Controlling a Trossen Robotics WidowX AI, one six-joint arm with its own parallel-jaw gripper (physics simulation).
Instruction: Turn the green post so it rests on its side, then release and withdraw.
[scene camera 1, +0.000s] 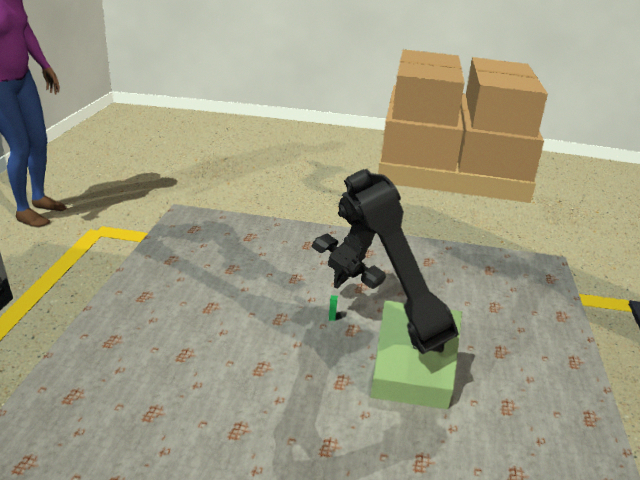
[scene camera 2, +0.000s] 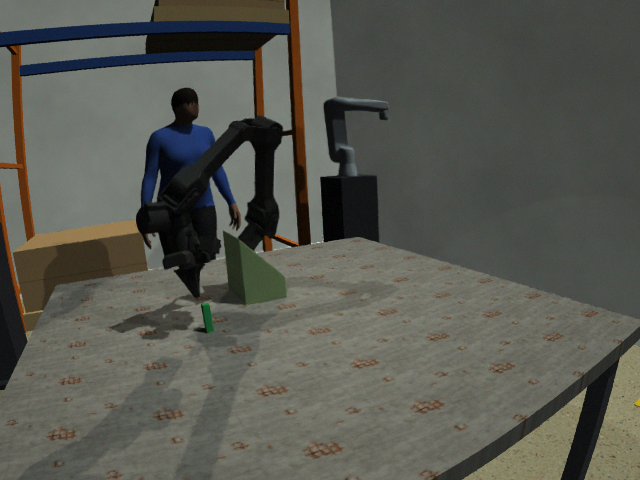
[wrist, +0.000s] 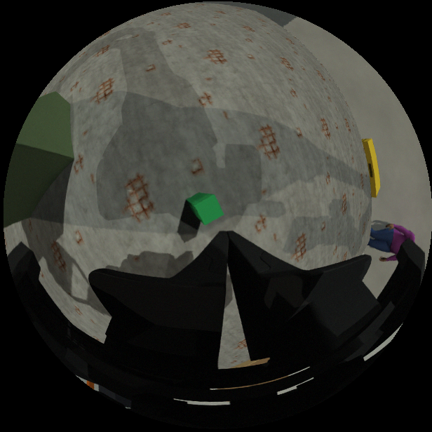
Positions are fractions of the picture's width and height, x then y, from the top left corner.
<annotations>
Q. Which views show my gripper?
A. Scene camera 1, scene camera 2 and the wrist view: all of them.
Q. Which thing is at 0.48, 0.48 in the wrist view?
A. A green post.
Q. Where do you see my gripper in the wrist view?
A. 0.52, 0.55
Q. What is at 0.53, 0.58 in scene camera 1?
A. My gripper.
</annotations>
